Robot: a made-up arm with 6 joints. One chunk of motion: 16 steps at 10 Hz.
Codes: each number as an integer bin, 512 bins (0 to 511) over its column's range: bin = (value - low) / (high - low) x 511, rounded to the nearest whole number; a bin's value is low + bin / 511 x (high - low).
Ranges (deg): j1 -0.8..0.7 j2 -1.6..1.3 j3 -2.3..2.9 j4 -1..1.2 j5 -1..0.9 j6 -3.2..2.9
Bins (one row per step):
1: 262 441 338 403 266 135
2: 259 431 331 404 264 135
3: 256 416 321 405 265 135
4: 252 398 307 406 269 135
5: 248 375 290 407 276 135
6: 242 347 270 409 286 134
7: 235 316 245 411 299 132
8: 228 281 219 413 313 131
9: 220 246 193 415 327 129
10: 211 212 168 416 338 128
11: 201 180 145 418 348 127
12: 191 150 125 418 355 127
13: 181 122 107 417 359 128
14: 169 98 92 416 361 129
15: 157 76 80 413 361 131
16: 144 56 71 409 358 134
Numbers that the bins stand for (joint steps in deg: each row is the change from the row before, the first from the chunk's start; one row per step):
1: -0.031 0.903 1.140 0.735 -0.011 -1.588
2: -0.040 0.846 1.068 0.739 -0.018 -1.588
3: -0.049 0.761 0.967 0.744 -0.015 -1.588
4: -0.060 0.659 0.824 0.748 0.000 -1.588
5: -0.072 0.528 0.651 0.752 0.026 -1.588
6: -0.090 0.369 0.448 0.761 0.063 -1.600
7: -0.110 0.193 0.193 0.769 0.112 -1.624
8: -0.131 -0.005 -0.071 0.778 0.164 -1.636
9: -0.154 -0.204 -0.336 0.787 0.216 -1.660
10: -0.181 -0.397 -0.590 0.791 0.257 -1.672
11: -0.210 -0.578 -0.824 0.800 0.294 -1.684
12: -0.239 -0.749 -1.028 0.800 0.320 -1.684
13: -0.269 -0.908 -1.211 0.795 0.335 -1.672
14: -0.304 -1.044 -1.364 0.791 0.342 -1.660
15: -0.339 -1.169 -1.486 0.778 0.342 -1.636
16: -0.377 -1.282 -1.577 0.761 0.331 -1.600

